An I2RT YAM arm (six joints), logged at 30 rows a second.
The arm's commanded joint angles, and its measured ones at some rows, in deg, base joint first. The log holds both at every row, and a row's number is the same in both.
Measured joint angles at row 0: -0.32 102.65 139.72 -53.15 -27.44 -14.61
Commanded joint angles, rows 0 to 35: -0.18 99.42 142.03 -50.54 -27.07 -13.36; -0.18 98.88 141.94 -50.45 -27.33 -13.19; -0.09 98.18 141.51 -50.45 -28.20 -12.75; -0.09 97.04 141.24 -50.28 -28.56 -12.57; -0.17 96.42 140.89 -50.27 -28.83 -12.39; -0.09 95.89 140.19 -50.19 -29.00 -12.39; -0.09 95.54 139.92 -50.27 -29.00 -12.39; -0.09 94.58 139.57 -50.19 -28.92 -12.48; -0.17 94.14 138.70 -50.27 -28.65 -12.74; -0.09 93.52 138.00 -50.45 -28.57 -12.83; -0.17 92.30 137.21 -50.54 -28.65 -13.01; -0.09 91.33 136.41 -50.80 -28.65 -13.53; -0.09 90.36 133.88 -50.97 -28.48 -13.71; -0.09 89.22 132.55 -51.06 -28.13 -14.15; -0.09 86.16 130.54 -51.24 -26.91 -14.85; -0.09 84.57 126.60 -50.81 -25.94 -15.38; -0.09 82.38 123.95 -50.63 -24.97 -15.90; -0.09 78.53 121.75 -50.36 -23.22 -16.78; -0.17 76.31 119.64 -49.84 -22.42 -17.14; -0.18 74.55 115.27 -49.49 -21.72 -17.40; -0.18 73.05 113.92 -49.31 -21.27 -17.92; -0.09 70.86 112.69 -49.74 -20.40 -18.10; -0.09 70.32 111.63 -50.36 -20.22 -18.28; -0.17 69.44 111.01 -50.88 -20.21 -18.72; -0.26 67.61 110.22 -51.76 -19.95 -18.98; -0.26 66.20 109.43 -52.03 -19.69 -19.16; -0.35 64.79 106.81 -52.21 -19.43 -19.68; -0.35 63.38 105.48 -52.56 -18.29 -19.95; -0.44 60.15 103.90 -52.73 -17.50 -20.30; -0.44 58.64 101.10 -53.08 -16.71 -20.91; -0.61 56.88 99.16 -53.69 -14.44 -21.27; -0.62 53.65 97.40 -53.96 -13.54 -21.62; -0.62 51.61 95.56 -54.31 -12.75 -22.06; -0.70 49.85 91.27 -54.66 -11.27 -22.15; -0.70 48.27 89.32 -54.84 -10.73 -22.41; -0.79 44.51 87.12 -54.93 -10.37 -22.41
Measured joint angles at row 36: -0.40 53.28 95.77 -53.12 -16.60 -20.43
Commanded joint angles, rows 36 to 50: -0.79 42.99 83.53 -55.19 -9.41 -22.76; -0.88 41.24 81.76 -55.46 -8.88 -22.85; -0.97 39.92 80.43 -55.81 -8.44 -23.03; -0.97 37.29 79.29 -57.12 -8.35 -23.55; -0.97 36.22 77.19 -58.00 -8.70 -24.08; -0.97 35.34 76.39 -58.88 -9.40 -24.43; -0.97 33.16 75.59 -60.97 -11.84 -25.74; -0.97 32.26 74.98 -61.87 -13.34 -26.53; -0.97 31.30 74.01 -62.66 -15.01 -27.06; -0.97 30.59 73.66 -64.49 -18.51 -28.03; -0.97 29.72 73.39 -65.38 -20.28 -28.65; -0.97 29.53 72.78 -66.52 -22.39 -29.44; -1.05 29.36 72.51 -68.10 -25.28 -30.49; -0.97 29.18 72.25 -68.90 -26.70 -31.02; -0.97 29.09 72.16 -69.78 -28.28 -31.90
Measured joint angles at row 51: -0.78 30.09 73.52 -63.90 -17.72 -27.16
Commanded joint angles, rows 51 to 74: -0.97 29.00 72.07 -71.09 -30.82 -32.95; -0.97 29.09 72.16 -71.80 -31.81 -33.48; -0.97 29.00 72.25 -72.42 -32.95 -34.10; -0.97 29.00 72.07 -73.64 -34.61 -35.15; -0.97 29.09 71.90 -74.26 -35.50 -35.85; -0.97 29.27 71.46 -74.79 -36.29 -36.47; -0.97 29.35 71.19 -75.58 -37.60 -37.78; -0.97 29.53 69.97 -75.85 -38.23 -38.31; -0.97 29.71 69.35 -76.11 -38.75 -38.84; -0.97 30.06 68.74 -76.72 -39.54 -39.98; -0.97 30.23 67.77 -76.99 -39.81 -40.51; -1.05 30.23 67.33 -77.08 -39.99 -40.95; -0.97 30.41 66.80 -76.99 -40.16 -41.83; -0.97 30.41 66.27 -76.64 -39.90 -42.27; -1.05 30.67 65.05 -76.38 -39.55 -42.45; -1.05 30.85 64.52 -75.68 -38.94 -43.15; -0.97 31.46 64.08 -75.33 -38.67 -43.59; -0.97 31.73 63.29 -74.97 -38.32 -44.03; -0.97 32.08 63.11 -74.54 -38.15 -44.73; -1.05 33.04 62.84 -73.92 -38.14 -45.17; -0.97 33.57 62.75 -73.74 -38.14 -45.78; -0.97 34.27 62.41 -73.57 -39.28 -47.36; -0.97 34.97 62.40 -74.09 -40.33 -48.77; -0.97 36.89 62.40 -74.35 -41.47 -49.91
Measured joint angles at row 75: -0.75 33.12 62.94 -75.07 -37.19 -43.99
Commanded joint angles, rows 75 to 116: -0.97 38.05 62.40 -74.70 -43.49 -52.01; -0.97 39.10 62.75 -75.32 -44.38 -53.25; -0.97 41.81 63.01 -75.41 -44.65 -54.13; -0.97 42.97 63.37 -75.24 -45.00 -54.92; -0.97 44.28 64.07 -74.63 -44.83 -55.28; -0.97 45.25 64.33 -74.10 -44.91 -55.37; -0.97 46.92 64.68 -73.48 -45.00 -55.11; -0.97 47.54 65.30 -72.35 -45.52 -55.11; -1.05 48.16 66.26 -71.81 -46.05 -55.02; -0.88 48.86 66.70 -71.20 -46.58 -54.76; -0.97 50.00 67.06 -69.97 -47.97 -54.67; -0.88 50.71 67.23 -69.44 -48.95 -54.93; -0.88 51.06 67.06 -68.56 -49.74 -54.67; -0.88 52.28 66.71 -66.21 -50.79 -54.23; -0.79 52.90 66.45 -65.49 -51.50 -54.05; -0.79 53.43 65.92 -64.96 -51.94 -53.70; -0.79 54.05 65.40 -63.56 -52.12 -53.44; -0.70 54.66 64.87 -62.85 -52.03 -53.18; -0.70 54.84 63.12 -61.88 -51.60 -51.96; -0.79 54.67 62.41 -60.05 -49.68 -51.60; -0.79 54.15 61.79 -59.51 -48.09 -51.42; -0.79 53.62 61.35 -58.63 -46.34 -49.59; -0.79 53.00 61.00 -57.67 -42.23 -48.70; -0.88 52.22 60.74 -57.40 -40.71 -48.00; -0.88 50.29 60.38 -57.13 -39.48 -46.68; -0.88 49.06 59.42 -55.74 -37.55 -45.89; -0.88 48.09 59.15 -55.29 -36.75 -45.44; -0.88 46.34 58.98 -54.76 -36.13 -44.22; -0.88 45.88 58.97 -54.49 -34.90 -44.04; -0.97 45.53 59.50 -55.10 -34.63 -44.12; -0.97 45.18 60.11 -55.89 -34.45 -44.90; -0.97 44.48 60.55 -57.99 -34.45 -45.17; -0.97 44.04 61.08 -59.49 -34.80 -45.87; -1.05 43.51 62.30 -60.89 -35.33 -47.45; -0.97 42.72 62.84 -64.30 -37.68 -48.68; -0.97 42.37 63.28 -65.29 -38.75 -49.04; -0.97 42.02 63.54 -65.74 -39.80 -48.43; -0.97 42.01 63.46 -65.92 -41.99 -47.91; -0.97 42.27 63.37 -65.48 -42.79 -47.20; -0.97 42.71 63.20 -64.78 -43.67 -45.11; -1.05 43.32 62.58 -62.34 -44.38 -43.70; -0.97 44.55 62.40 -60.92 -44.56 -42.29
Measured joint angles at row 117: -0.75 42.17 62.22 -63.35 -41.80 -46.87
